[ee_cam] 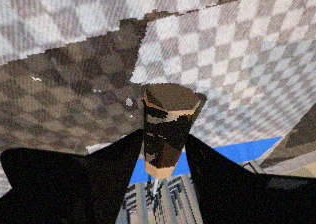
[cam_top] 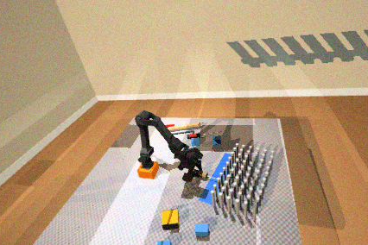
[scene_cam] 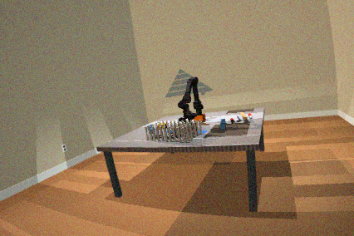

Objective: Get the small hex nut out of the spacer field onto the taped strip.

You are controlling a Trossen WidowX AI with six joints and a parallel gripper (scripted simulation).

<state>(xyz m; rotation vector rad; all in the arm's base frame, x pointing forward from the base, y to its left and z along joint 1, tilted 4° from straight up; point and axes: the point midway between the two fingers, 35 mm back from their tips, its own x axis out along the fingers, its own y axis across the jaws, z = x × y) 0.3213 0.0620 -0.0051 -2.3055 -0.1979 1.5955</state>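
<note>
The wooden-handled rod is 110 mm ahead of my gripper tip and 10 mm to the right of it. The rest, counted from my gripper tip: yellow block: 30 mm behind, 330 mm to the right; blue taped strip: 110 mm ahead, 30 mm to the left, 20 mm below.
</note>
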